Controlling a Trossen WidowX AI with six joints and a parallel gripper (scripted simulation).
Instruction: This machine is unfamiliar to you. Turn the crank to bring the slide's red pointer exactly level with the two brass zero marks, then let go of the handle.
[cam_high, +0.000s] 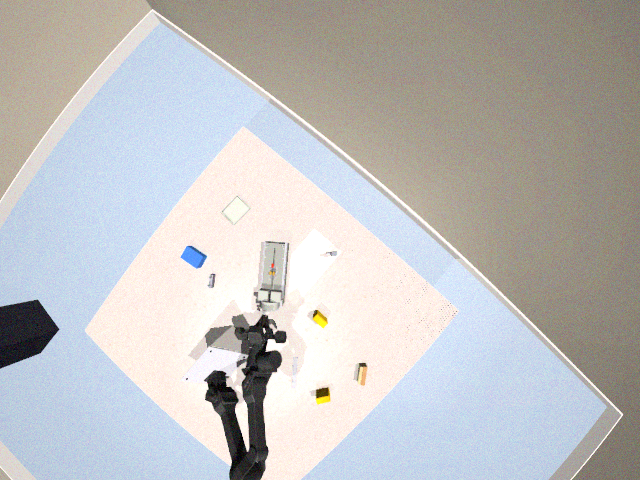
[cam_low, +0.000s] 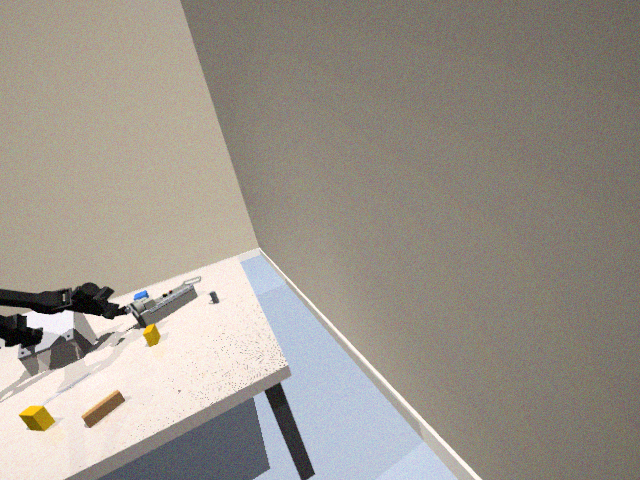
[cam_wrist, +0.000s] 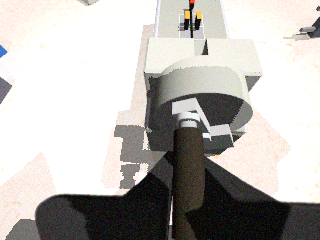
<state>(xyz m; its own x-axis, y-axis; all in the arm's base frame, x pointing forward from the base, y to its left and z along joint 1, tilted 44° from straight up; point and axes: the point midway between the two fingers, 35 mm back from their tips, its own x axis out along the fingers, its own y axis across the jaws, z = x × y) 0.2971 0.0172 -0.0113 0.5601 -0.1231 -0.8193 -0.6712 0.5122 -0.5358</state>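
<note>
My gripper tip is 10 mm below the crank. The rest, counted from my gripper tip: blue block: 90 mm behind, 400 mm to the left, 70 mm below; dark brown crank handle: 10 mm behind, 10 mm to the right, 20 mm above; red pointer: 160 mm ahead, 120 mm to the left, 10 mm below.
</note>
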